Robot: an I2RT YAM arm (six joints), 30 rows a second.
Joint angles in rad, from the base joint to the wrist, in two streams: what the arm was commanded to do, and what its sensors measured. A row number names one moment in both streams.
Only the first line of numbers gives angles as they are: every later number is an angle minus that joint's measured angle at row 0.
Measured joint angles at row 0:
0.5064, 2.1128, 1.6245, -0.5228, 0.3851, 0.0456
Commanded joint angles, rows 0 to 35:
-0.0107, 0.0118, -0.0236, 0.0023, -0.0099, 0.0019
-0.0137, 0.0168, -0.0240, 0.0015, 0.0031, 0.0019
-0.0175, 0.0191, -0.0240, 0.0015, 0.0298, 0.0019
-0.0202, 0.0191, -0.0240, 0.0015, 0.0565, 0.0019
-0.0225, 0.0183, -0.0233, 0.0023, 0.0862, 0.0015
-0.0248, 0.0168, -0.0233, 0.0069, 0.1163, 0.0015
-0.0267, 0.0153, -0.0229, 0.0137, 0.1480, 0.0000
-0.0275, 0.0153, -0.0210, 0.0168, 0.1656, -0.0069
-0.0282, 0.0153, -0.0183, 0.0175, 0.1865, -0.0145
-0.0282, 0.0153, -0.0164, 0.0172, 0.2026, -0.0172
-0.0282, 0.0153, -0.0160, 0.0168, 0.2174, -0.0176
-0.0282, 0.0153, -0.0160, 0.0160, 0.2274, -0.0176
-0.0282, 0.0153, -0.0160, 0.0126, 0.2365, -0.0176
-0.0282, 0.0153, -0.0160, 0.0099, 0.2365, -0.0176
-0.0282, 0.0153, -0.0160, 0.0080, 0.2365, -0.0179
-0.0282, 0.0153, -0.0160, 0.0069, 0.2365, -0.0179
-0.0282, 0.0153, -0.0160, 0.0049, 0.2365, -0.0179
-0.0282, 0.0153, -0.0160, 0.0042, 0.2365, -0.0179
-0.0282, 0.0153, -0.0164, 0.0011, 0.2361, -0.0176
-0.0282, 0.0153, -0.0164, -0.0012, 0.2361, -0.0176
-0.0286, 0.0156, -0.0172, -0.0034, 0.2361, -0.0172
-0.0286, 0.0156, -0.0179, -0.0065, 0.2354, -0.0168
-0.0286, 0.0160, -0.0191, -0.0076, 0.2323, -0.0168
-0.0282, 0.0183, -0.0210, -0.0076, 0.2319, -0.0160
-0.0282, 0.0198, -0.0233, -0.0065, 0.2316, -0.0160
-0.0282, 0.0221, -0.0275, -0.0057, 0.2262, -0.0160
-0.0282, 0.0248, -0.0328, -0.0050, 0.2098, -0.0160
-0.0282, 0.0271, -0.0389, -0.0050, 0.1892, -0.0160
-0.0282, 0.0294, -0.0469, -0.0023, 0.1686, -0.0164
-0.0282, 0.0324, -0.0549, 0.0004, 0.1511, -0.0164
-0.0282, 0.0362, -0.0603, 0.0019, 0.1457, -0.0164
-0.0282, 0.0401, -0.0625, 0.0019, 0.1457, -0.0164
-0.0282, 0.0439, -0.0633, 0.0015, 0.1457, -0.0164
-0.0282, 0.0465, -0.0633, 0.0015, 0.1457, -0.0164
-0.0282, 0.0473, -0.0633, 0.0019, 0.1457, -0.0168
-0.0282, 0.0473, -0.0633, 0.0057, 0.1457, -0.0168
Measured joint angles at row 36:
-0.0259, 0.0282, -0.0561, 0.0023, 0.1625, -0.0233
